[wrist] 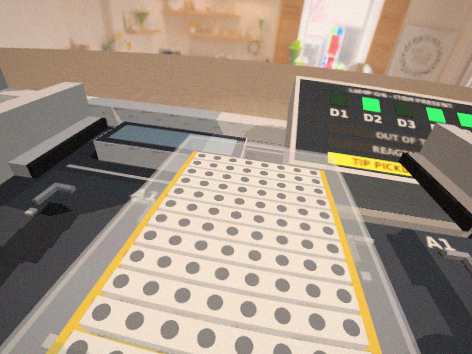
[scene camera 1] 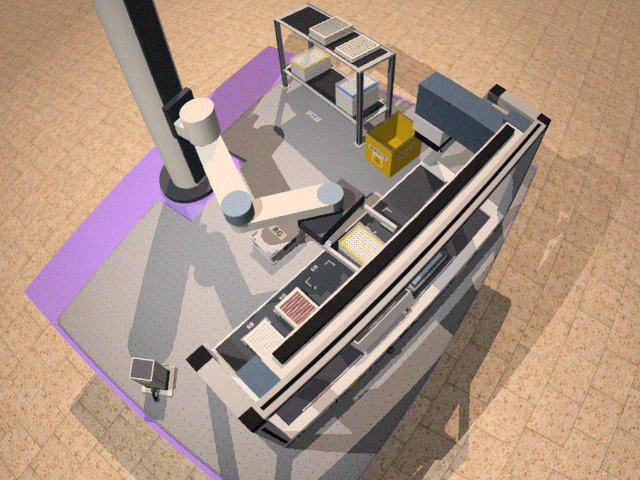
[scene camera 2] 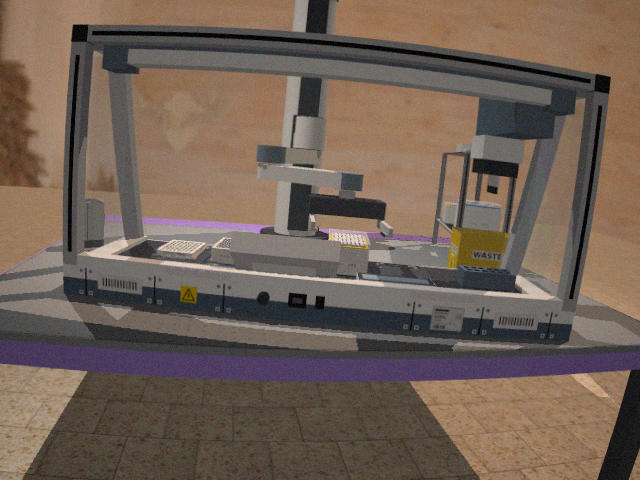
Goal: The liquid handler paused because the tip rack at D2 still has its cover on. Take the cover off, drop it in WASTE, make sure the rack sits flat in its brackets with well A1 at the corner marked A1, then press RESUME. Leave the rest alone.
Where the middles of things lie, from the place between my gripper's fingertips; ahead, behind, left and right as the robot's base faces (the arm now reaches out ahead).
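Pipette head (scene camera 1: 424,131): my hand is 2 cm past it, 33 cm to the right of it and 19 cm below it. Yellow WASTE bin (scene camera 1: 390,145): measured from my hand, 18 cm behind, 42 cm to the left of it and 8 cm below it.
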